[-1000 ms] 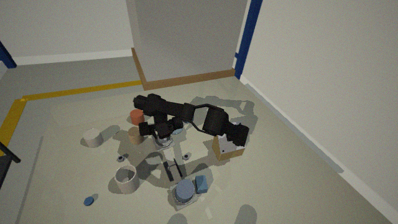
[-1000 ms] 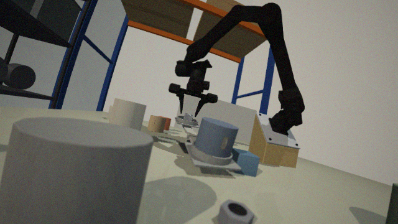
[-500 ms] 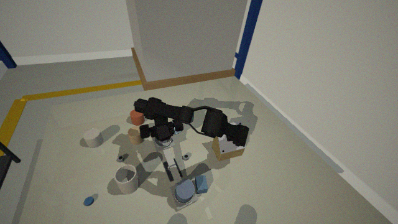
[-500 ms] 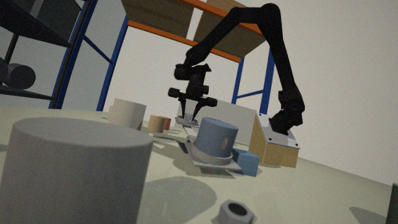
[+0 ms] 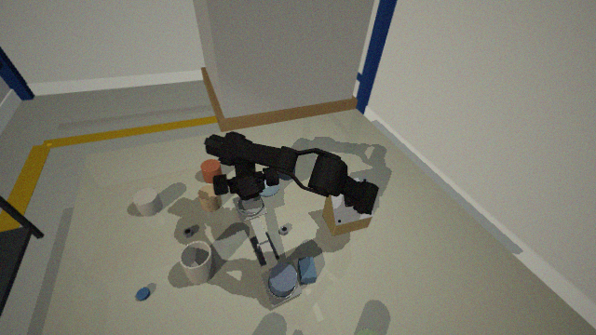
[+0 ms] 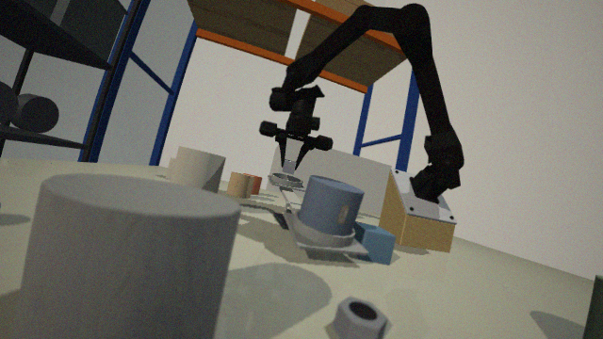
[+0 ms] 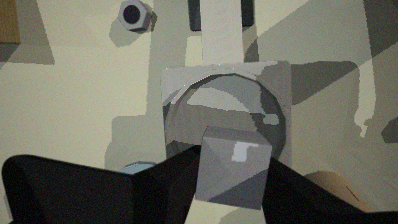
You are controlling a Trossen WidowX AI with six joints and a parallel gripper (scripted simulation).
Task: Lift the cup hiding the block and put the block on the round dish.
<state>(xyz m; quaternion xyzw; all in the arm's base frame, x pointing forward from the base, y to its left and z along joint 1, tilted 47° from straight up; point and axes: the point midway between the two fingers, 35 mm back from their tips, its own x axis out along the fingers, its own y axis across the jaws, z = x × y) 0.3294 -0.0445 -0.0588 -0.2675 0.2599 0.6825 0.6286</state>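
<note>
My gripper tip is now 130 mm to the left of the round pale-blue dish, 100 mm above it and 80 mm past it. Round my gripper tip: grey block (10 mm above); tan cylinder (130 mm ahead, 70 mm to the right, 70 mm below); balance (130 mm to the left, 70 mm below, 30 mm behind).
</note>
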